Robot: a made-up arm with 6 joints.
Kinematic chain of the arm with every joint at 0, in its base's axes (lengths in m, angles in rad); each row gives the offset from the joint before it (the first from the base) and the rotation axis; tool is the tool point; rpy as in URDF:
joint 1: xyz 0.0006 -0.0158 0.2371 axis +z
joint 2: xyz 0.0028 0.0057 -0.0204 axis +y
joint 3: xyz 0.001 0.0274 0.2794 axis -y
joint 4: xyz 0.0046 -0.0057 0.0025 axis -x
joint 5: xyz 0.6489 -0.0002 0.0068 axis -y
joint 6: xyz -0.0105 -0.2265 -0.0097 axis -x
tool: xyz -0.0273 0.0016 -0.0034 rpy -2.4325 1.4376 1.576
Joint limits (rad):
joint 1: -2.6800..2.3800
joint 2: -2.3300..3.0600
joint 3: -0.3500..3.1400
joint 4: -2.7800..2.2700
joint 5: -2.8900..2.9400
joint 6: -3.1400..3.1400
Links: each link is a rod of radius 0.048 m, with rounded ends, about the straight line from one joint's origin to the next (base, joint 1, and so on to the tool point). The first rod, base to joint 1, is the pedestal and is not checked.
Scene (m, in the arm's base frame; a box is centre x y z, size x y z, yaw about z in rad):
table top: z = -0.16
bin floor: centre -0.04 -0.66 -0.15 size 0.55 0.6 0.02 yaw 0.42
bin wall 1: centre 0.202 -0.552 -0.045 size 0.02 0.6 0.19 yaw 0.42
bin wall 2: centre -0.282 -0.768 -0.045 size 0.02 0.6 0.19 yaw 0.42
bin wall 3: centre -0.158 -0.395 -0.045 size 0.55 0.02 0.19 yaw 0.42
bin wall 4: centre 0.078 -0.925 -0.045 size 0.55 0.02 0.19 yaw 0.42
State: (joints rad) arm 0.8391 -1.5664 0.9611 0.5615 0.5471 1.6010
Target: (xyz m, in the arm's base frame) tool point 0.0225 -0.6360 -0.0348
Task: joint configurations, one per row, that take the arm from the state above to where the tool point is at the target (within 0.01 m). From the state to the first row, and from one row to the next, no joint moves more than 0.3 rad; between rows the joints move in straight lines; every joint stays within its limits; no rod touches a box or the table.
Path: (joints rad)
1: 0.9169 -1.4383 1.2578 0.6013 0.5088 1.6030
2: 0.9947 -1.3101 1.5545 0.6411 0.4705 1.6049
3: 1.0725 -1.1820 1.8511 0.6809 0.4322 1.6069
4: 1.1503 -1.0539 2.1478 0.7207 0.3938 1.6089
5: 1.2281 -0.9257 2.4445 0.7605 0.3555 1.6108
6: 1.3059 -0.7976 2.7412 0.8003 0.3172 1.6128
7: 1.3837 -0.6695 3.0379 0.8400 0.2789 1.6147

